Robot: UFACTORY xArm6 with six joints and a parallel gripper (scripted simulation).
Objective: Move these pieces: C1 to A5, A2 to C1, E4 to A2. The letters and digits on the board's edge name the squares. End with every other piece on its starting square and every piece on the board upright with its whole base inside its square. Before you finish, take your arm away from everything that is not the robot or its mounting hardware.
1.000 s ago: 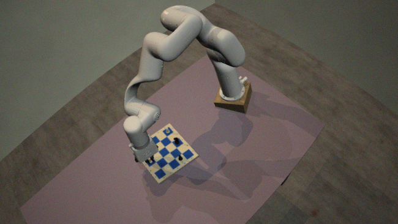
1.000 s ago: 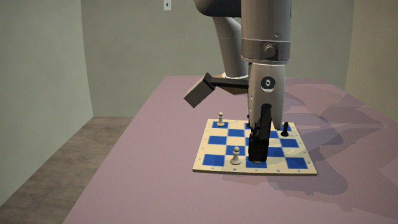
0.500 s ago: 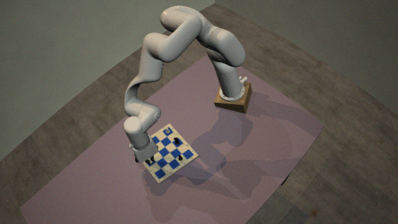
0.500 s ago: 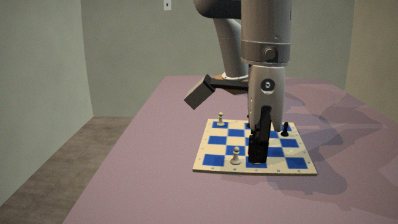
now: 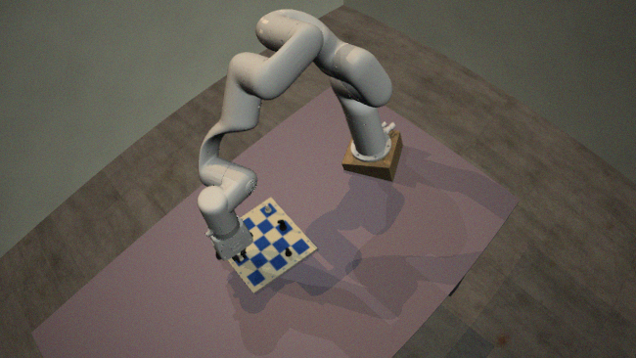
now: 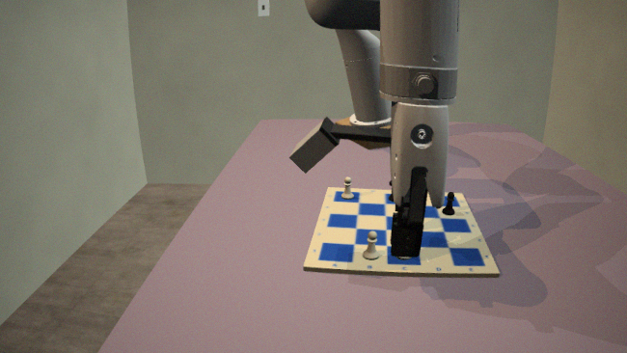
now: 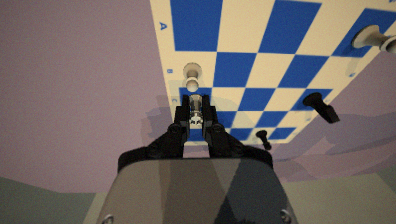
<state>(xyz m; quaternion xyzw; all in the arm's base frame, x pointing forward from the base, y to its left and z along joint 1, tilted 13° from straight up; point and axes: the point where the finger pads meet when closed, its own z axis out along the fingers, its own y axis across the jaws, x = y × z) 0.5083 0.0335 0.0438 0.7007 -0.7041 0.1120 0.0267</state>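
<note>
My hand is 10 mm above the white rook. From my hand the other things lie so: black pawn 110 mm behind, 70 mm to the left, 10 mm below; then chessboard 80 mm behind, 30 mm below; then black knight 150 mm behind, 10 mm below.
</note>
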